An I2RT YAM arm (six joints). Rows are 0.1 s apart.
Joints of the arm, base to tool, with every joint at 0 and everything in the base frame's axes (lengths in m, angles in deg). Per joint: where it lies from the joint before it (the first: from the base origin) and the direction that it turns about. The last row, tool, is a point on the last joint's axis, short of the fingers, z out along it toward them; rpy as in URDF.
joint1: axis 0 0 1 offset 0 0 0.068
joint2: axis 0 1 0 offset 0.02 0.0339 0.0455
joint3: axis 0 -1 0 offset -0.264 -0.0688 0
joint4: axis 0 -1 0 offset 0.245 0.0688 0.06
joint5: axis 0 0 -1 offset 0.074 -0.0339 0.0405
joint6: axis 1 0 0 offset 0.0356 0 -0.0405
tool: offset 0 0 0 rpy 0 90 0
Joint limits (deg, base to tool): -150..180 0..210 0..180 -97..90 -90..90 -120..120
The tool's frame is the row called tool.
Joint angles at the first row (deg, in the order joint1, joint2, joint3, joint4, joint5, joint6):
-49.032 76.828 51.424 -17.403 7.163 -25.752
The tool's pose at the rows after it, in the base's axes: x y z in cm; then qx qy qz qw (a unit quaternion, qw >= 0):
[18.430 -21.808 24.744 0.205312 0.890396 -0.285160 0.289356]
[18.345 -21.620 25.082 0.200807 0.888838 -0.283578 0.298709]
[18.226 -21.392 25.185 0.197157 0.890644 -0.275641 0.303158]
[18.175 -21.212 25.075 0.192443 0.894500 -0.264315 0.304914]
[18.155 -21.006 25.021 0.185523 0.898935 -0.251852 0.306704]
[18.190 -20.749 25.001 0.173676 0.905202 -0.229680 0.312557]
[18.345 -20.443 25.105 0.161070 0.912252 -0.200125 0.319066]
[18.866 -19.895 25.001 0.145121 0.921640 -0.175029 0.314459]
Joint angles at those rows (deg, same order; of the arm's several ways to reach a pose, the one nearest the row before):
-49.010 76.242 51.336 -17.473 6.342 -25.841
-49.004 75.425 51.261 -17.417 5.427 -25.985
-49.027 74.824 51.131 -18.074 4.282 -25.981
-49.030 74.632 50.978 -18.819 2.976 -26.058
-48.969 74.443 50.977 -19.789 1.517 -26.303
-48.921 74.334 51.208 -21.242 -1.251 -26.673
-48.690 74.438 51.990 -23.491 -4.586 -26.807
-47.326 75.008 52.819 -26.000 -6.215 -27.053

